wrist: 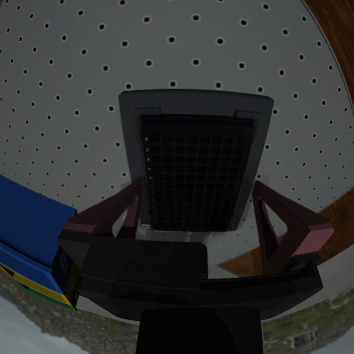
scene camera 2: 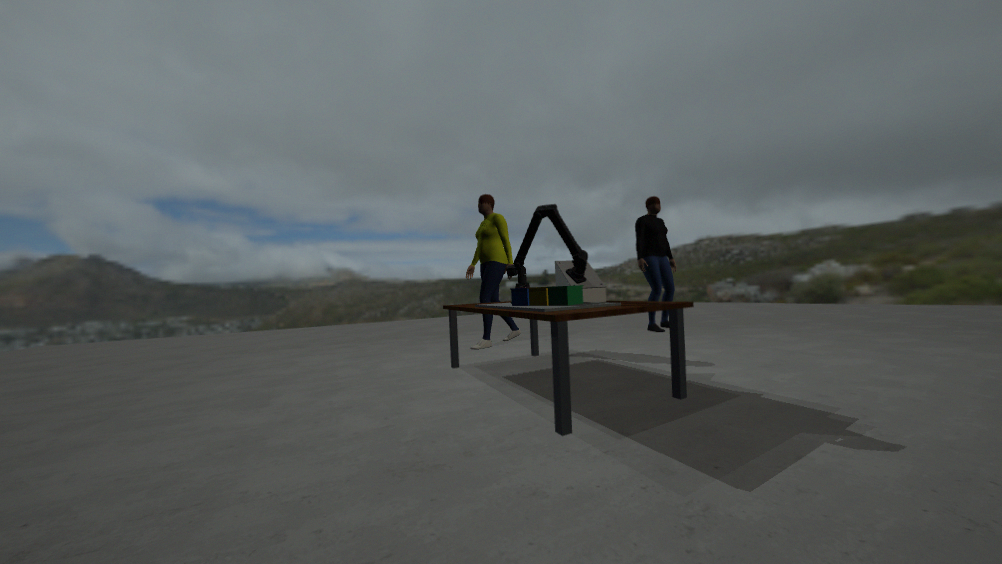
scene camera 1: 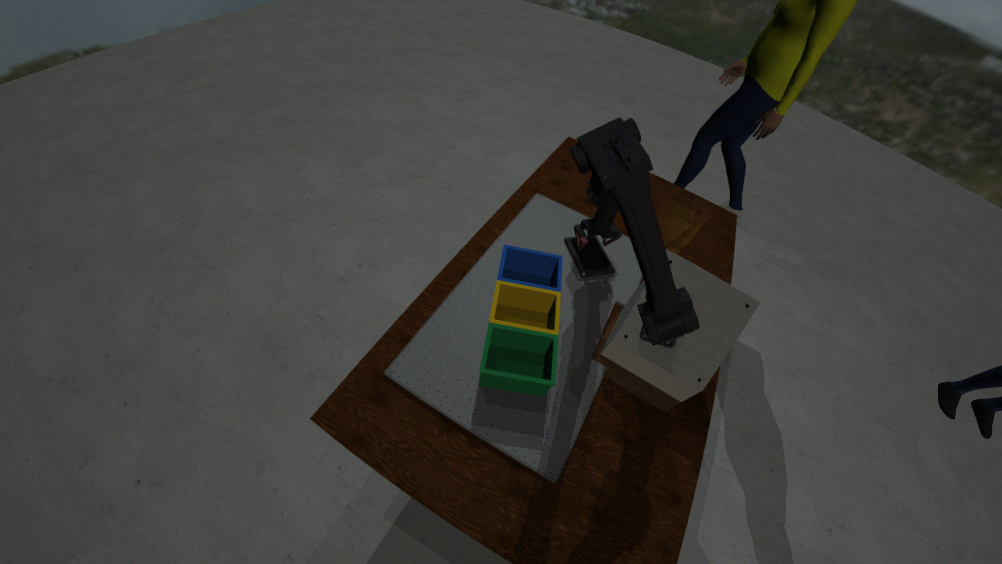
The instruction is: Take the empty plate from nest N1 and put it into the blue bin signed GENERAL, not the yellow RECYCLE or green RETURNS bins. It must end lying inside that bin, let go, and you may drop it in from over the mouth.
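Frame: origin at the arm's base, x left, y back, z up, level; centimetres.
Seen in the pictures: gripper, between the fingertips: [wrist: 197, 185] [scene camera 1: 591, 247]; arm's base, origin of its link: [scene camera 2: 575, 276] [scene camera 1: 662, 319].
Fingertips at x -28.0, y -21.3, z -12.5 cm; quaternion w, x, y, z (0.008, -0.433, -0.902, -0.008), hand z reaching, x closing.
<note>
Pixels of each thing's top centre, then the offset from my fingertips to it. Level surfaces: height alone.
- black plate, centre of its top: [wrist: 194, 190] [scene camera 1: 591, 251] dx +1.0, dy +0.5, dz -0.7 cm
- dark grey nest, centre of its top: [wrist: 193, 184] [scene camera 1: 590, 252] dx +1.0, dy +0.5, dz -1.5 cm
- perforated board, height of its surface: dz -3.3 cm
- wooden table, height of its surface: dz -4.6 cm
The black plate [scene camera 1: 594, 259] [wrist: 197, 175], with a grid of small wells, lies flat in the dark grey nest [wrist: 195, 102] on the perforated board. My gripper [scene camera 1: 594, 241] [wrist: 197, 185] is open and empty, pointing down over the plate. In the wrist view its two reddish fingers stand on either side of the near half of the plate; the exact height is hard to tell. The blue bin [scene camera 1: 530, 267] [scene camera 2: 519, 297] [wrist: 35, 220] stands beside the nest, at the left in the wrist view. No sign or nest label is readable.
The yellow bin [scene camera 1: 525, 308] and the green bin [scene camera 1: 520, 357] [scene camera 2: 565, 295] stand in a row with the blue one on the perforated board [scene camera 1: 434, 364]. The arm's pale base block [scene camera 1: 722, 308] stands on the wooden table [scene camera 1: 420, 455]. A person in yellow [scene camera 1: 778, 49] [scene camera 2: 494, 238] is behind the table.
</note>
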